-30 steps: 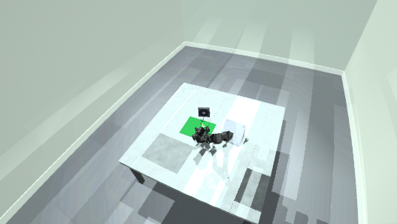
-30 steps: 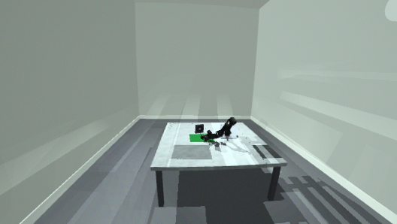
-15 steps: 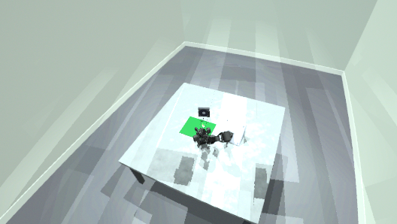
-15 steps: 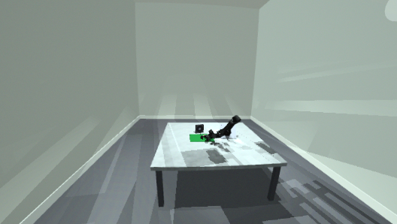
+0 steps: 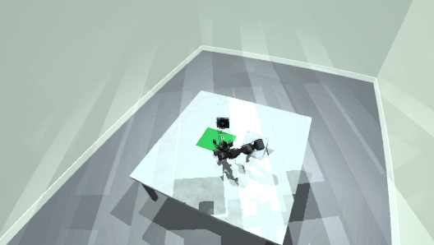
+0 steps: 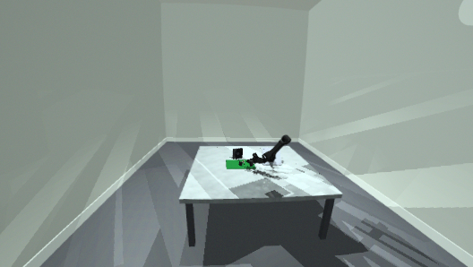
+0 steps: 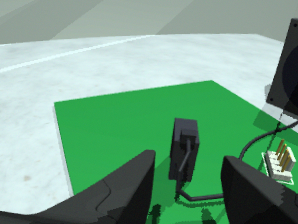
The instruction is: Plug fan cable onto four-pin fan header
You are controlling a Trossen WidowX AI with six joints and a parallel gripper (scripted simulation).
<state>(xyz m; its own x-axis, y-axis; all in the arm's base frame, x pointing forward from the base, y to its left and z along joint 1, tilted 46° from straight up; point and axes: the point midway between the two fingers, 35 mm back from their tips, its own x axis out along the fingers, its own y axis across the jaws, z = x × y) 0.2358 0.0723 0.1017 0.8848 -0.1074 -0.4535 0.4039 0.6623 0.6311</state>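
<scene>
My gripper tip is 60 mm short of the black fan plug, 30 mm to the left of it and 50 mm above it. Also, from my gripper tip: green board (70 mm ahead, 70 mm to the right, 90 mm below); then white four-pin header (40 mm ahead, 120 mm to the right, 70 mm below); then black fan (100 mm ahead, 240 mm to the right, 10 mm below).
</scene>
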